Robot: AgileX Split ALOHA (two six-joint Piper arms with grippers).
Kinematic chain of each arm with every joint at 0, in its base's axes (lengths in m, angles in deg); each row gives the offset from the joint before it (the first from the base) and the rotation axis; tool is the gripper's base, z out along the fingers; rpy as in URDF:
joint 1: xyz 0 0 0.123 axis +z
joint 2: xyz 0 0 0 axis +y
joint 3: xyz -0.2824 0 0.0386 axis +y
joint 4: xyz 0.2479 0 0.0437 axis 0.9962 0 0.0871
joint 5: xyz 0 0 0 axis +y
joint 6: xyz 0.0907 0 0.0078 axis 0.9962 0 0.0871
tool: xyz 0 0 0 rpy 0 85 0
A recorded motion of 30 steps. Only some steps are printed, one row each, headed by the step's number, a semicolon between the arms.
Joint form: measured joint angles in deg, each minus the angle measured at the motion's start. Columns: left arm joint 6, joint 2, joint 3, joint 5, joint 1, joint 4; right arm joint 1, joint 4, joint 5, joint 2, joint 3, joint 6.
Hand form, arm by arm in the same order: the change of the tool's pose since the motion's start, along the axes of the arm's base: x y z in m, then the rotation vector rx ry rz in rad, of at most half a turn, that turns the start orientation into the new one. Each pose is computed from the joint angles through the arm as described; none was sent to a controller.
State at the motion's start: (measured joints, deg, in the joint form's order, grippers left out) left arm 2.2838 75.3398 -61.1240 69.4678 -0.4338 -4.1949; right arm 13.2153 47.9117 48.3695 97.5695 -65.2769 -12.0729
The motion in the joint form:
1: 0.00 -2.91 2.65 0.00 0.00 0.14; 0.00 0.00 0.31 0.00 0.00 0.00
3: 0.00 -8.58 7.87 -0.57 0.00 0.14; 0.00 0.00 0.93 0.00 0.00 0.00
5: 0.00 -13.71 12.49 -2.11 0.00 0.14; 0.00 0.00 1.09 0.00 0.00 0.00
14: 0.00 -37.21 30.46 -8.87 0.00 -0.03; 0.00 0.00 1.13 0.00 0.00 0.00
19: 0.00 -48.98 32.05 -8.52 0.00 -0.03; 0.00 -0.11 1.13 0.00 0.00 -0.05
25: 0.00 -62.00 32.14 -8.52 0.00 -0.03; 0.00 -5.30 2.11 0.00 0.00 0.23
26: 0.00 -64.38 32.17 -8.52 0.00 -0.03; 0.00 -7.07 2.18 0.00 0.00 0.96
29: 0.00 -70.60 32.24 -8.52 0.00 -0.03; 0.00 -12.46 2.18 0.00 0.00 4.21
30: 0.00 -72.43 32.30 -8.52 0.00 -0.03; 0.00 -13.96 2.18 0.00 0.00 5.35
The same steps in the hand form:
1: -0.0138 0.0003 -0.0009 0.0024 -0.0046 -0.0004; -0.0005 0.0001 0.0000 0.0010 0.0040 0.0036
3: -0.0396 0.0005 -0.0047 0.0024 -0.0223 0.0003; -0.0014 0.0004 -0.0001 0.0029 0.0119 0.0107
5: -0.0606 0.0008 -0.0096 0.0024 -0.0580 0.0023; -0.0017 0.0005 -0.0001 0.0034 0.0139 0.0125
14: -0.1404 0.0015 -0.0405 -0.0014 -0.2722 0.0114; -0.0017 0.0005 -0.0001 0.0035 0.0144 0.0130
19: -0.1707 0.0017 -0.0328 -0.0037 -0.4438 0.0110; -0.0017 0.0004 -0.0002 0.0017 0.0135 0.0145
25: -0.2044 0.0019 -0.0225 -0.0067 -0.6694 0.0110; -0.0042 -0.0040 -0.0042 -0.0735 0.0116 0.0626
26: -0.2107 0.0020 -0.0216 -0.0072 -0.7104 0.0110; -0.0046 -0.0057 -0.0055 -0.0978 0.0141 0.0672
29: -0.2274 0.0021 -0.0202 -0.0087 -0.8178 0.0110; -0.0053 -0.0112 -0.0092 -0.1691 0.0277 0.0632
30: -0.2322 0.0021 -0.0204 -0.0091 -0.8486 0.0109; -0.0054 -0.0128 -0.0101 -0.1882 0.0332 0.0583

